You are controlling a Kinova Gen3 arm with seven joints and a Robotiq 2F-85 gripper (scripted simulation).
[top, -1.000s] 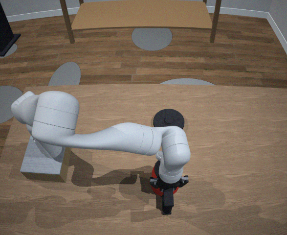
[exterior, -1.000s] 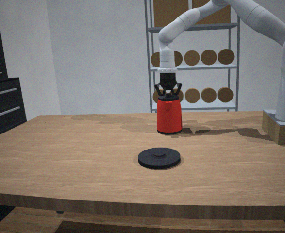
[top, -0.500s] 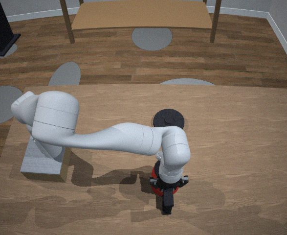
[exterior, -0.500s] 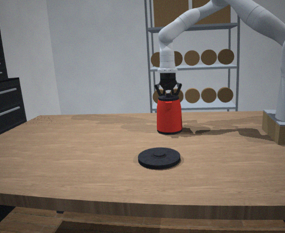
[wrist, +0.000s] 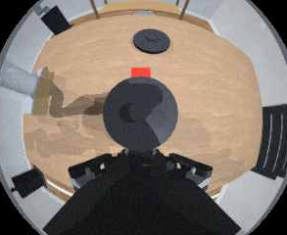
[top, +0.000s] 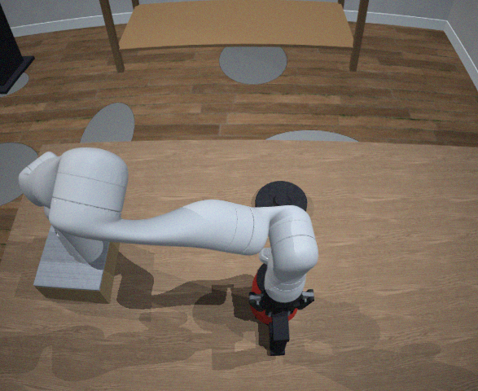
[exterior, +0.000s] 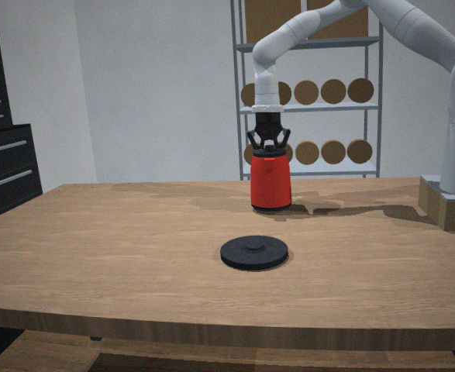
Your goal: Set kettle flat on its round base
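Right now the red kettle is 40 mm below my hand, 30 mm to the left of it and 10 mm behind it. Also, from my hand: round black base (380 mm to the left, 130 mm below, 40 mm behind).
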